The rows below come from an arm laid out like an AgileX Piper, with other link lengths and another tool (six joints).
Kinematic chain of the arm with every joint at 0, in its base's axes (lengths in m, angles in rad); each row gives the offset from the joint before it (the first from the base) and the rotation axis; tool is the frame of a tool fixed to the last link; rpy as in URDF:
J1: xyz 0 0 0.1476 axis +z
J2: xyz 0 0 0 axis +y
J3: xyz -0.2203 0 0.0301 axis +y
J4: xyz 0.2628 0 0.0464 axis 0.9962 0 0.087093
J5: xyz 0 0 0 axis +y
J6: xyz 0.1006 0 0.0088 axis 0.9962 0 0.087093
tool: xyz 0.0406 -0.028 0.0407 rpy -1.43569 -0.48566 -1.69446
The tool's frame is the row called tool.
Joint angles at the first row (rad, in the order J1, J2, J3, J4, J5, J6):
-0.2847 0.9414 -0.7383 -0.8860 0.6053 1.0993
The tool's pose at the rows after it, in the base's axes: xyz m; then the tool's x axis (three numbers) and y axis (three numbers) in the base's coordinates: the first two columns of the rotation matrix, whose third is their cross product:
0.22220 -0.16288 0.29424 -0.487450 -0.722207 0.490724 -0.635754 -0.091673 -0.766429
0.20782 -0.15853 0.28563 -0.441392 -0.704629 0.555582 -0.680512 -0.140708 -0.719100
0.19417 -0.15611 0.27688 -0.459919 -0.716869 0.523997 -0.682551 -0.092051 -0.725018
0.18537 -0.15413 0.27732 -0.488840 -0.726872 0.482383 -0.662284 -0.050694 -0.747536
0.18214 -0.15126 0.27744 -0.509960 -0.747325 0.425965 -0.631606 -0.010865 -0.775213
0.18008 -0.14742 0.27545 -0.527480 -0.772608 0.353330 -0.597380 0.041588 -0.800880
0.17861 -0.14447 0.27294 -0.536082 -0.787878 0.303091 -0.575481 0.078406 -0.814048
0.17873 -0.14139 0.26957 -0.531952 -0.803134 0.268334 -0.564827 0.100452 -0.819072
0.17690 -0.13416 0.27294 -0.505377 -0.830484 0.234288 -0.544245 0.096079 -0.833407
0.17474 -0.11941 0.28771 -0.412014 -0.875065 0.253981 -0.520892 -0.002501 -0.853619
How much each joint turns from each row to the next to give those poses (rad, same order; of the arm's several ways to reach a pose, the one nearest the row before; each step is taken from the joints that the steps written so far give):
0.0000 -0.0957 0.0960 0.0000 -0.0131 -0.1103
0.0000 -0.0858 0.0787 0.0029 0.0256 -0.0851
0.0000 -0.0658 0.0432 0.0601 0.0379 -0.0195
0.0001 -0.0471 0.0095 0.0499 0.0259 -0.0047
-0.0001 -0.0268 0.0000 0.0587 0.0024 0.0000
0.0001 -0.0232 0.0000 0.0754 0.0000 0.0000
-0.0001 -0.0173 0.0042 0.0517 0.0000 -0.0001
0.0001 -0.0117 0.0066 0.0477 -0.0042 -0.0138
-0.0001 -0.0489 0.0047 0.0888 -0.0001 -0.0732
0.0000 -0.0949 0.0020 0.1455 0.0000 -0.2085

